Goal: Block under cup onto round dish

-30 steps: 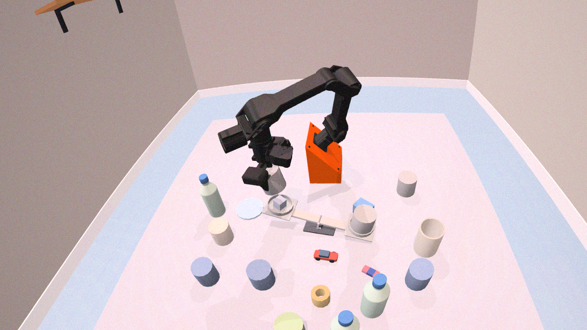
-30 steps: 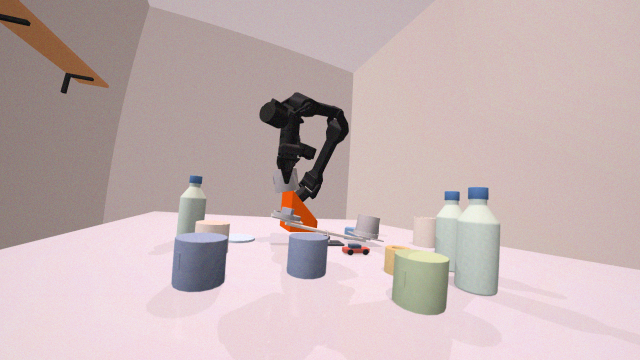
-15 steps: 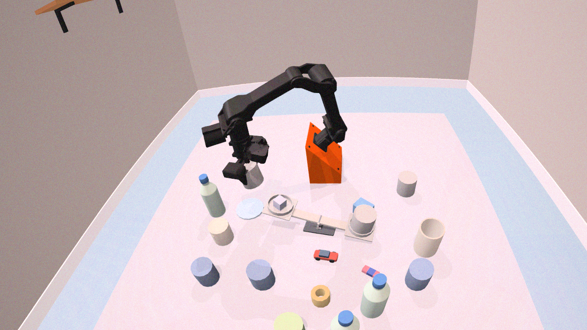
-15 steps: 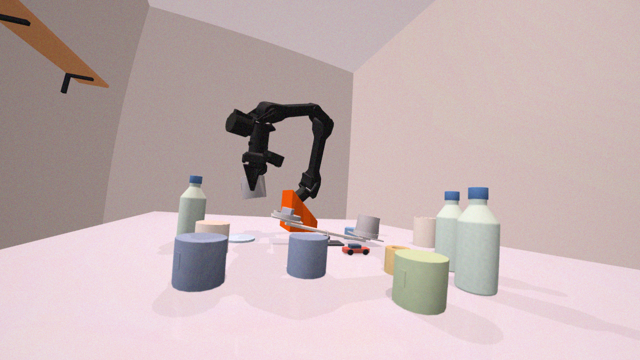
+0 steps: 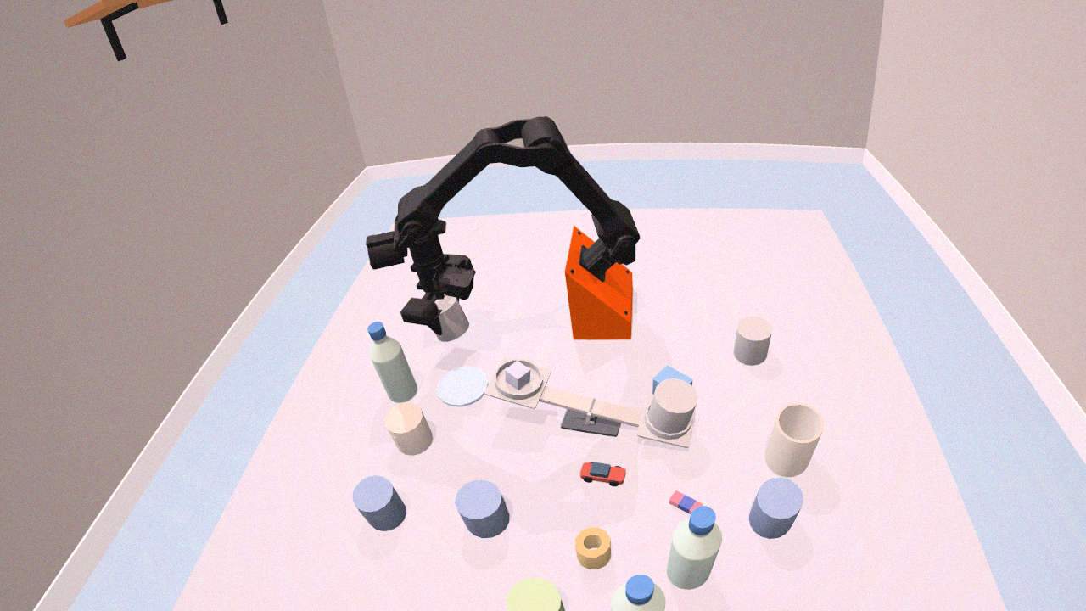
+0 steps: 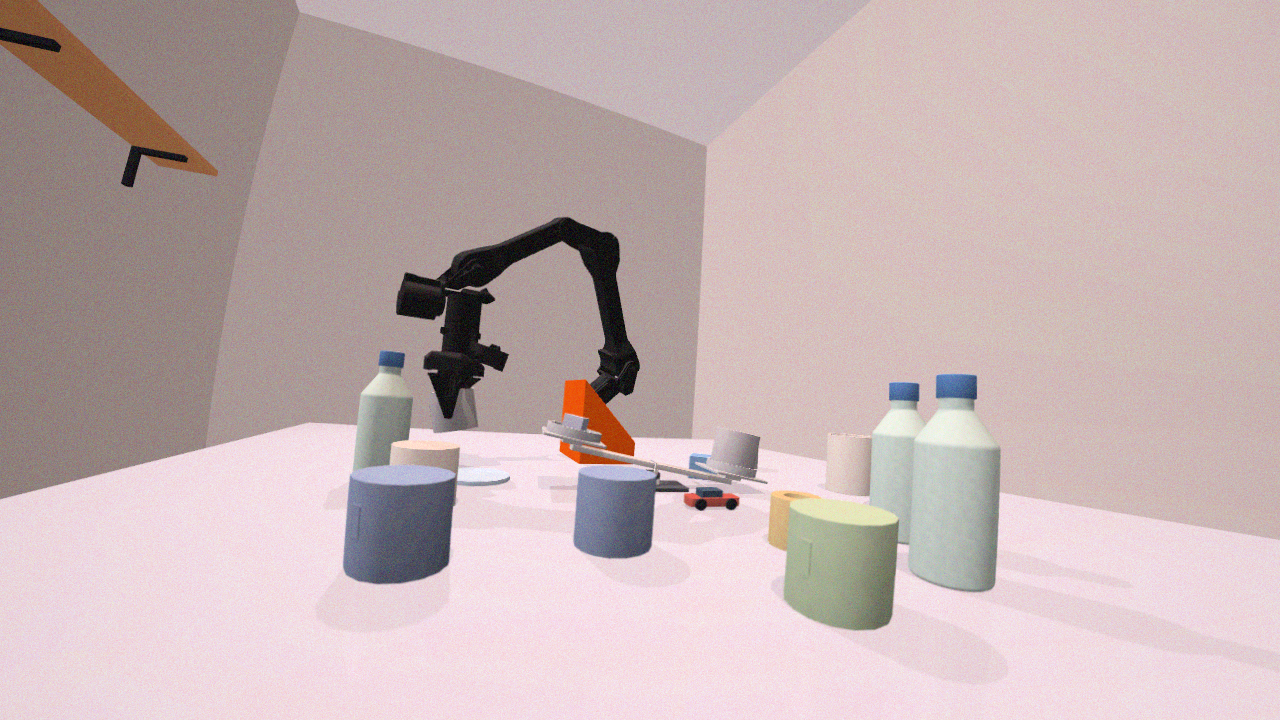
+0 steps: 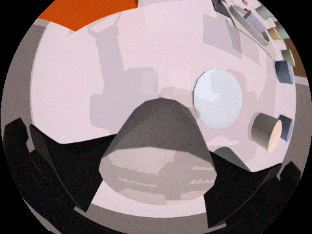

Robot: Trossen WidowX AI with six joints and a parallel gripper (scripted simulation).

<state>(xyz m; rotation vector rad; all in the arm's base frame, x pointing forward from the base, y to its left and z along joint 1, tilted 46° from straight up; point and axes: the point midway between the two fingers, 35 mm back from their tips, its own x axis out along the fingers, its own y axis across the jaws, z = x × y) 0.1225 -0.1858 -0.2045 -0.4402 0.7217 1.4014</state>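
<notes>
Right now my gripper tip is 100 mm short of the pale blue round dish, 40 mm to the right of it and 80 mm above it. The rest, counted from my gripper tip: blue box 110 mm ahead, 430 mm to the left, 60 mm below; small balance 170 mm ahead, 290 mm to the left, 60 mm below; toy car 290 mm ahead, 320 mm to the left, 70 mm below.
</notes>
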